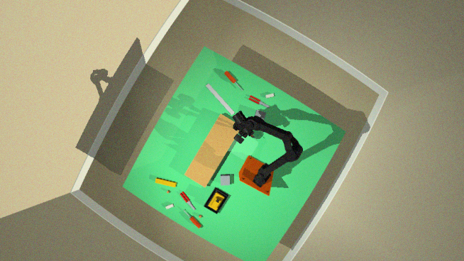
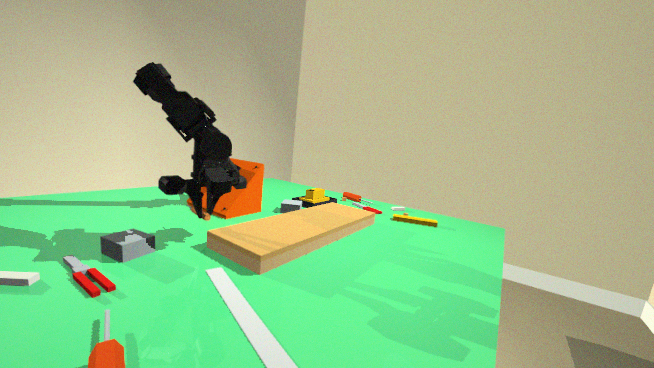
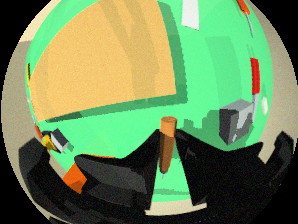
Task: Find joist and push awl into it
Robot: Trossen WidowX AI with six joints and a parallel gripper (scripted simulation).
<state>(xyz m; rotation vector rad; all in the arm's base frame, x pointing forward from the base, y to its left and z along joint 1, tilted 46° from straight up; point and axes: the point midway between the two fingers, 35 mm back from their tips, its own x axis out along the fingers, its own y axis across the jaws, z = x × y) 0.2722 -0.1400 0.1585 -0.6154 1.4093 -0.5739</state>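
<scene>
Now: the awl 50 mm behind my gripper tip. Also, from my gripper tip: yellow stud finder: 530 mm to the left, 160 mm behind, 10 mm below; white ruler: 290 mm ahead, 70 mm to the right, 60 mm below; dark tray: 540 mm to the left, 160 mm behind, 50 mm below.
</scene>
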